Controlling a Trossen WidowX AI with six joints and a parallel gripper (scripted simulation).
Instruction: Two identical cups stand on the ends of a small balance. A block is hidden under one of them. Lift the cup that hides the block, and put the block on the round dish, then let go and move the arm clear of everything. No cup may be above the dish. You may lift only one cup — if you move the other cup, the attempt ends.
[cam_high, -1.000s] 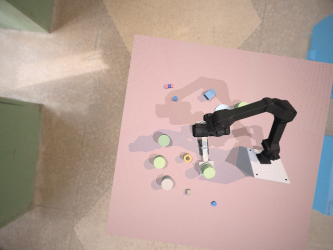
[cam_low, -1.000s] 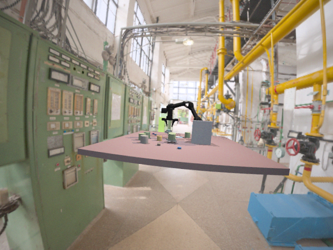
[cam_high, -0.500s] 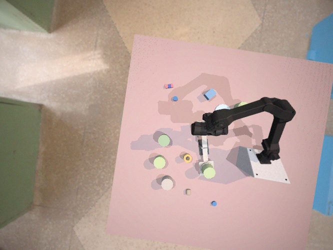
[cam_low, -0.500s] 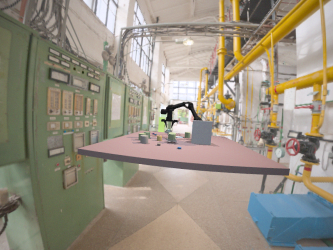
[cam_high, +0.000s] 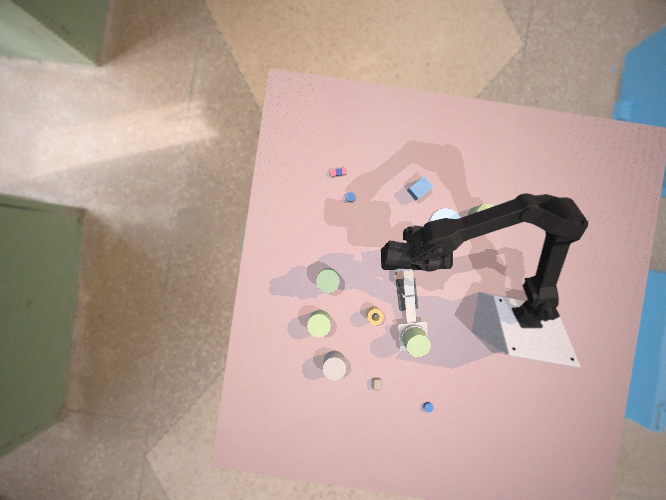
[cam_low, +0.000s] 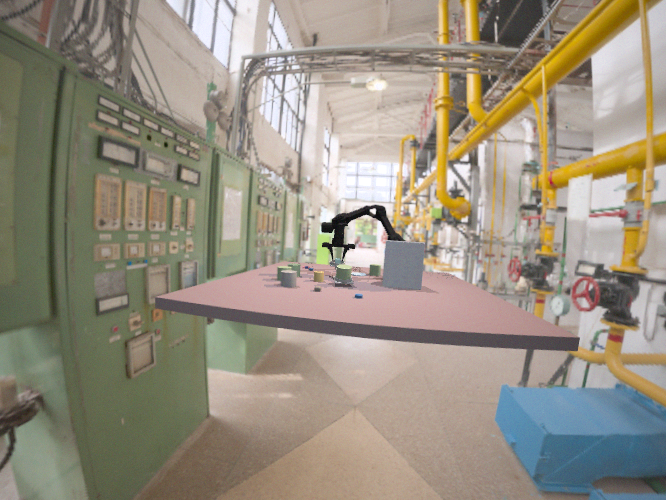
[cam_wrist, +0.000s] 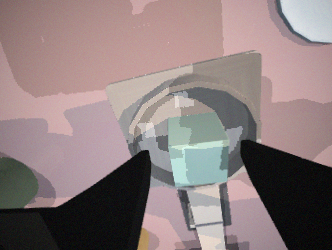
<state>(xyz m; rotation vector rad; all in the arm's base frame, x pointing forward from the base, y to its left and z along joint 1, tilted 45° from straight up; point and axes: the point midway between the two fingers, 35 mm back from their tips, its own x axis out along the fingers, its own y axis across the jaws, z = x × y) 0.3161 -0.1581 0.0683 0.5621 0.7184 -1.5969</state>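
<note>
Right now the pale round dish is 130 mm behind my gripper tip, 100 mm to the right of it and 90 mm below it. From my gripper tip the other things lie so: balance beam 20 mm behind, 120 mm to the left, 50 mm below; blue block 40 mm behind, 210 mm to the right, 70 mm below.
</note>
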